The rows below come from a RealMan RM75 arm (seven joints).
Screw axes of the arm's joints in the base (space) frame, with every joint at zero. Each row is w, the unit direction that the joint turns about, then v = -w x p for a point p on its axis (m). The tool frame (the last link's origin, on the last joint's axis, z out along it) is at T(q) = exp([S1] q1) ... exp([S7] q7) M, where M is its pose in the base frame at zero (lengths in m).
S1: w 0 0 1 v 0 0 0
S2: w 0 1 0 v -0.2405 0 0
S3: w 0 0 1 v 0 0 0
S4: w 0 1 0 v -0.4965 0 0
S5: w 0 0 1 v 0 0 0
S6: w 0 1 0 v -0.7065 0 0
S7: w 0 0 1 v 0 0 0
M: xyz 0 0 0.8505 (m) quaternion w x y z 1 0 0 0
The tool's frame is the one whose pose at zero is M.
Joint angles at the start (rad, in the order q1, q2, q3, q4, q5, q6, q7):
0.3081 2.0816 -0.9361 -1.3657 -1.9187 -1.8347 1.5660
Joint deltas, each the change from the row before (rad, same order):
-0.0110 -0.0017 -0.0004 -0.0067 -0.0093 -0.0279 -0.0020
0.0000 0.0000 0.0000 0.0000 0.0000 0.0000 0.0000
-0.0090 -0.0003 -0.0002 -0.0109 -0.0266 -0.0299 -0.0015
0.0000 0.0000 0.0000 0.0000 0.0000 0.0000 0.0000
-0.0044 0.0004 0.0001 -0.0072 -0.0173 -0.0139 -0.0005
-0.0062 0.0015 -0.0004 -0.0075 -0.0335 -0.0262 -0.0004
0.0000 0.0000 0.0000 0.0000 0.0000 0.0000 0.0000
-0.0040 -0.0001 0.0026 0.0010 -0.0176 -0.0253 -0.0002
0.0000 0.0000 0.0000 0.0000 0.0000 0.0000 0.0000
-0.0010 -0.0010 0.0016 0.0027 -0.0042 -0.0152 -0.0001
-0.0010 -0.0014 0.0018 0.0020 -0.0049 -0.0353 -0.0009
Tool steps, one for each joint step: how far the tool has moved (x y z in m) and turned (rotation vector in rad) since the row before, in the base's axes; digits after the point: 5 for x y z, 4 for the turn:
0.00318 -0.00613 0.00019 -0.0239 -0.0112 0.0004
0.00000 0.00000 0.00000 0.0000 0.0000 0.0000
0.00407 -0.00618 -0.00029 -0.0277 -0.0265 -0.0024
0.00000 0.00000 0.00000 0.0000 0.0000 0.0000
0.00225 -0.00296 -0.00011 -0.0128 -0.0169 -0.0025
0.00433 -0.00543 -0.00109 -0.0286 -0.0290 -0.0083
0.00000 0.00000 0.00000 0.0000 0.0000 0.0000
0.00318 -0.00473 -0.00043 -0.0264 -0.0115 -0.0078
0.00000 0.00000 0.00000 0.0000 0.0000 0.0000
0.00109 -0.00247 0.00001 -0.0154 -0.0011 -0.0022
0.00075 -0.00529 0.00019 -0.0343 0.0004 0.0026

